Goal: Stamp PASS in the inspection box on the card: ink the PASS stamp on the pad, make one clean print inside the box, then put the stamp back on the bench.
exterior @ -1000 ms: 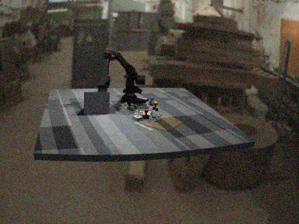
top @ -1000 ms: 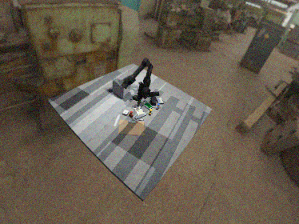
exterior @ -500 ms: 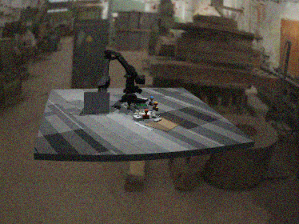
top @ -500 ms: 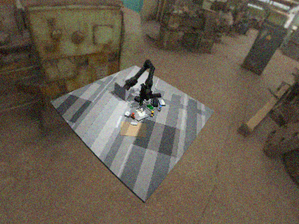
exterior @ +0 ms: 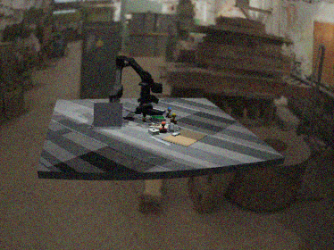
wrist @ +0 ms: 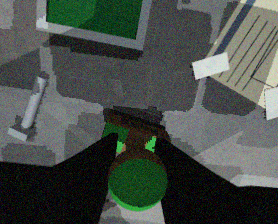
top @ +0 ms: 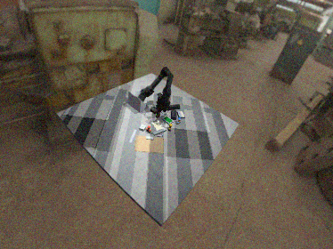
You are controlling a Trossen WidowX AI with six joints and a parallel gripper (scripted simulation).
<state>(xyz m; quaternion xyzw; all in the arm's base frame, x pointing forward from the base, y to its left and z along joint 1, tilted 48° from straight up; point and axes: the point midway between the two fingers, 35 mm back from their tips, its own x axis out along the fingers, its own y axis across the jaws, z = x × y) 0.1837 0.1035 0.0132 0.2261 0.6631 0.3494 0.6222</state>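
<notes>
My gripper tip is 9 cm short of the green ink pad, 4 cm to the right of it and 3 cm above it. Round my gripper tip: dark block: 7 cm ahead, 14 cm to the left, 1 cm below; cream card: 9 cm ahead, 8 cm to the right, 3 cm below; pass stamp: right at my gripper tip.
</notes>
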